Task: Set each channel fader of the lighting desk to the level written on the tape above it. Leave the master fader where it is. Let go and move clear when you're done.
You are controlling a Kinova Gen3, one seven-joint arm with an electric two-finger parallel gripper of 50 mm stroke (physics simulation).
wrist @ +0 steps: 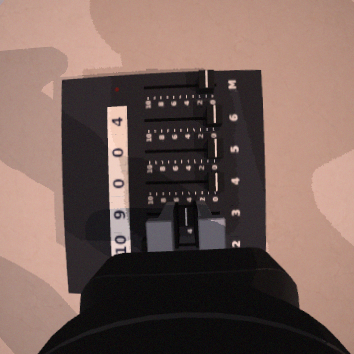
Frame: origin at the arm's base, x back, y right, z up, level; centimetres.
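Where they show: gripper, between the fingertips: [185, 216].
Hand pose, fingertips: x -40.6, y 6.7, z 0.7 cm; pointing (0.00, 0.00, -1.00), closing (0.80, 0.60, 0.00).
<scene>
Things, the pixels of their top centre, and the offset from my fingertips. "pt": a spot on its surface instead.
- dark lighting desk, centre of its top: [158, 187] dx -2.6, dy +0.7, dz +0.7 cm
- channel 3 fader, centre of its top: [185, 216] dx -0.1, dy +0.1, dz +0.7 cm
- channel 4 fader, centre of its top: [216, 181] dx +0.3, dy +3.1, dz +0.7 cm
- channel 5 fader, centre of its top: [215, 147] dx -1.0, dy +4.9, dz +0.6 cm
- channel 6 fader, centre of its top: [214, 113] dx -2.3, dy +6.7, dz +0.6 cm
- master fader, centre of its top: [206, 78] dx -4.0, dy +8.3, dz +0.5 cm
- small red mark, a spot on its surface: [117, 89] pt dx -9.0, dy +4.6, dz -1.0 cm
The dark lighting desk [82, 165] lies in the wrist view with its white tape [118, 167] on the left, reading 4, 0, 0, 9, 10 for channels 6 to 2. My gripper [185, 216] is shut on the channel 3 fader [186, 220], whose line stands near 4 to 5. The channel 4 fader [215, 182], channel 5 fader [214, 148] and channel 6 fader [214, 115] stand at 0. The master fader [206, 80] stands near 1. My gripper hides the channel 2 fader, and channel 1 is hidden too.
The desk rests on a tan, patterned surface [305, 115]. A small red mark [117, 89] shows at the desk's upper left. The unheld fader caps stand in a column beyond the fingers, near the desk's right side.
</scene>
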